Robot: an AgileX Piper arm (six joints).
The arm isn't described. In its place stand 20 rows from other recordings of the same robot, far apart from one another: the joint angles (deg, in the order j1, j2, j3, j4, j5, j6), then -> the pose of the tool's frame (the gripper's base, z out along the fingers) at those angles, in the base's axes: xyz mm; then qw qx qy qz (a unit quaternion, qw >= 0).
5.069 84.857 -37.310 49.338 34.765 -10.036 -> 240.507, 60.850, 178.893, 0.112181, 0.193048, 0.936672, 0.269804
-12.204 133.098 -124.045 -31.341 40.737 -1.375 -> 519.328, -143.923, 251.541, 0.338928, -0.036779, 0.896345, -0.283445
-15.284 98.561 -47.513 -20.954 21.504 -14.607 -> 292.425, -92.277, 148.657, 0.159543, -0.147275, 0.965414, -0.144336
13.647 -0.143 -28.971 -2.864 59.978 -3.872 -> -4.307, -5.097, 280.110, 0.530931, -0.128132, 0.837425, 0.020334
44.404 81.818 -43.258 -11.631 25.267 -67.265 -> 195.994, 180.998, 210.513, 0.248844, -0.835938, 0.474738, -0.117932
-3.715 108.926 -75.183 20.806 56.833 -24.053 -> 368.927, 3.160, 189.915, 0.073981, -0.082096, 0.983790, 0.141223
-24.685 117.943 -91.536 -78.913 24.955 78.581 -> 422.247, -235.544, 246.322, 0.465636, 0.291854, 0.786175, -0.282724
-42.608 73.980 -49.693 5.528 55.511 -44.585 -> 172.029, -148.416, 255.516, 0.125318, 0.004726, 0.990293, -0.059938
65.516 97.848 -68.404 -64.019 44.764 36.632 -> 202.196, 305.011, 261.426, 0.434566, -0.501271, 0.732164, -0.154322
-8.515 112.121 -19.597 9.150 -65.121 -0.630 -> 253.189, -51.181, 85.772, 0.549405, 0.124931, 0.821724, -0.085539
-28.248 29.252 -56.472 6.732 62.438 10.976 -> 49.614, -15.921, 401.633, 0.500634, 0.288257, 0.816085, -0.016697
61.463 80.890 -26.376 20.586 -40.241 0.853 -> 142.312, 218.435, 214.398, 0.545075, -0.224040, 0.737426, 0.330003
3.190 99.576 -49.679 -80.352 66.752 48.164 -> 297.873, -65.955, 198.336, 0.102199, -0.046933, 0.831651, -0.543791
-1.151 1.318 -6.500 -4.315 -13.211 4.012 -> 45.035, 0.660, 270.118, 0.835551, -0.002573, 0.549384, -0.005049
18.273 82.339 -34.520 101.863 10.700 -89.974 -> 248.759, 99.552, 195.479, 0.379906, -0.086838, 0.901342, 0.188978
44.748 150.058 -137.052 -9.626 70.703 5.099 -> 388.888, 365.260, 129.279, 0.123228, -0.354938, 0.926158, -0.032644
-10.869 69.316 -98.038 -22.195 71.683 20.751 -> 191.175, -69.938, 507.662, 0.445276, 0.265076, 0.841468, -0.152960
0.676 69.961 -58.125 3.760 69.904 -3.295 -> 211.903, 8.105, 305.111, 0.116063, -0.026761, 0.992450, 0.029259
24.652 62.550 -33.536 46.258 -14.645 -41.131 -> 215.036, 80.399, 288.125, 0.613213, -0.083514, 0.781079, 0.083127
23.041 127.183 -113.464 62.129 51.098 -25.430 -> 439.373, 254.904, 266.968, 0.232789, -0.149524, 0.839678, 0.467326
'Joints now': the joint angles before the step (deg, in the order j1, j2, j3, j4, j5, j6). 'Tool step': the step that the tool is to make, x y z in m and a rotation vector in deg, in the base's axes. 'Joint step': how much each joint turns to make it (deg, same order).
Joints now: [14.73, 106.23, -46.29, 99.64, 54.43, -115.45]
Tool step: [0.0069, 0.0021, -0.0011, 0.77, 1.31, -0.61]
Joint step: [0.01, 1.31, -1.66, 0.06, 0.28, 1.83]
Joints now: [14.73, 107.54, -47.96, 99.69, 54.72, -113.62]
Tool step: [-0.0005, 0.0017, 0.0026, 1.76, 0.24, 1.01]
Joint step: [0.00, 0.13, -0.29, 0.01, 2.00, 0.34]
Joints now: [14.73, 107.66, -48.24, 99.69, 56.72, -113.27]
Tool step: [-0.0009, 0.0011, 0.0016, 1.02, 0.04, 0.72]
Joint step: [0.05, 0.01, -0.07, 0.01, 1.21, 0.05]
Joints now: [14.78, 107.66, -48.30, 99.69, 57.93, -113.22]
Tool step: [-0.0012, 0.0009, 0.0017, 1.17, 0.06, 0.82]
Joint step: [0.00, 0.00, -0.01, 0.00, 1.43, 0.01]
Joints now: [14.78, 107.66, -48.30, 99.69, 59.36, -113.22]
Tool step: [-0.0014, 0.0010, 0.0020, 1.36, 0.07, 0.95]
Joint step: [0.01, 0.01, -0.01, 0.01, 1.66, 0.01]
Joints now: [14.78, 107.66, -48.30, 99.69, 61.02, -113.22]
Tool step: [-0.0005, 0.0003, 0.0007, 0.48, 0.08, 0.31]
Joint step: [0.00, 0.00, 0.00, 0.00, 0.58, 0.06]
